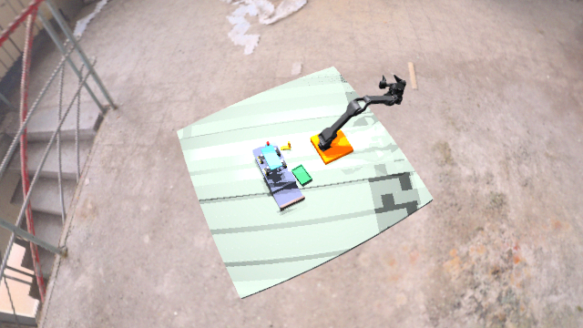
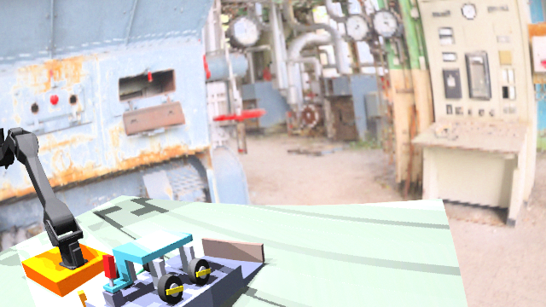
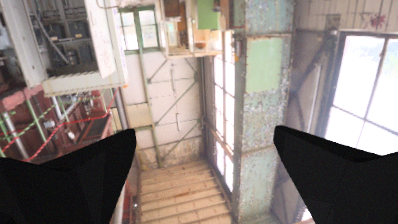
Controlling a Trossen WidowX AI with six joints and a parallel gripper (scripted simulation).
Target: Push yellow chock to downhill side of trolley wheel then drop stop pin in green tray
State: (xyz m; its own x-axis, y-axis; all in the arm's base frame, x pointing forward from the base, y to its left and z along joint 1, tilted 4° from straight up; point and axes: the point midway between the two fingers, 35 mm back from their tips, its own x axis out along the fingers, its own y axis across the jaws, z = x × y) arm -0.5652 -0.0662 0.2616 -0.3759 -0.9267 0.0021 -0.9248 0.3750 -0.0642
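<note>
The yellow chock is 770 mm ahead of my gripper tip, 50 mm to the right of it and 300 mm below it. From my gripper tip the other things lie so: red-headed stop pin 880 mm ahead, 50 mm to the right, 190 mm below; then trolley 900 mm ahead, 50 mm to the left, 210 mm below; then grey-blue ramp 910 mm ahead, 50 mm to the left, 270 mm below.
</note>
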